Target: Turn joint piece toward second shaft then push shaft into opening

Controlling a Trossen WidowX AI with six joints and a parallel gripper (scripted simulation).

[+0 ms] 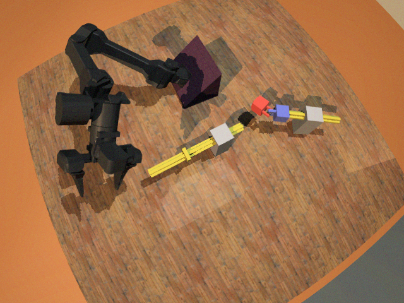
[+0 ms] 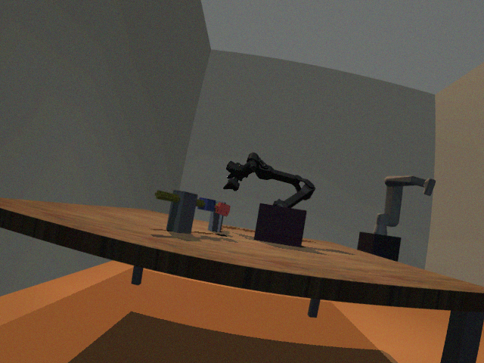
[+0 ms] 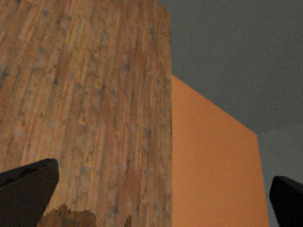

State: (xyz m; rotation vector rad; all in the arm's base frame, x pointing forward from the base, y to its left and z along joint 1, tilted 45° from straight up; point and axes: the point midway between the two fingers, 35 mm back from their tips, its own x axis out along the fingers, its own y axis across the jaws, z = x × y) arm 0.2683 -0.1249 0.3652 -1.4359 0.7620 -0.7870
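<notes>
The red joint piece lies 51 cm to the left of my gripper tip, 15 cm below it and 1 cm behind it.
</notes>
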